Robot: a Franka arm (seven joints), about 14 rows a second.
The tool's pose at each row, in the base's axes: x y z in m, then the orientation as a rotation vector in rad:
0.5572, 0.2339, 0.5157, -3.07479, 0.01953, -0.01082
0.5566, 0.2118, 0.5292, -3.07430, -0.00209, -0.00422
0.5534, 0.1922, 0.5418, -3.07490, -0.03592, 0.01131
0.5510, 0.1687, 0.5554, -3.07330, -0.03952, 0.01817
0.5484, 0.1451, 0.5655, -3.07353, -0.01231, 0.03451
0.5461, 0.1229, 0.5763, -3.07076, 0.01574, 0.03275
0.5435, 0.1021, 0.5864, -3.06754, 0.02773, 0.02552
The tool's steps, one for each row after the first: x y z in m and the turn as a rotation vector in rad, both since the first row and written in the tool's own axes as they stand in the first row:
-0.0002, 0.0212, -0.0149, 0.00059, -0.00476, -0.01390
-0.0031, 0.0399, -0.0288, -0.00022, -0.01558, -0.03555
-0.0051, 0.0625, -0.0440, 0.00128, -0.02013, -0.03774
-0.0073, 0.0854, -0.0557, 0.00101, -0.03016, -0.01970
-0.0093, 0.1068, -0.0679, 0.00373, -0.02844, -0.00149
-0.0115, 0.1269, -0.0794, 0.00693, -0.02351, 0.00618

